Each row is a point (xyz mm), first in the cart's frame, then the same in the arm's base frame.
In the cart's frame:
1: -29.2 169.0 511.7
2: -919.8 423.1 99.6
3: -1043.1 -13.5 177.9
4: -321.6 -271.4 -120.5
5: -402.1 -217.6 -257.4
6: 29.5 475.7 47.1
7: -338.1 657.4 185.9
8: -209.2 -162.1 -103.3
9: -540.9 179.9 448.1
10: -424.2 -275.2 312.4
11: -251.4 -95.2 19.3
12: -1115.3 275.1 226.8
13: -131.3 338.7 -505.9
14: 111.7 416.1 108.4
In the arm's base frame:
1: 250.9 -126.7 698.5
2: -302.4 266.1 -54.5
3: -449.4 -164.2 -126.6
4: 322.6 -439.6 -60.5
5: 323.7 -358.9 -207.5
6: 539.9 239.1 388.7
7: 153.5 430.9 352.5
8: 410.6 -344.7 29.8
9: -156.0 -59.8 388.8
10: 12.8 -498.4 253.3
11: 311.7 -293.3 123.9
12: -535.8 119.2 -71.3
13: 684.7 201.2 -184.1
14: 579.0 163.8 471.5

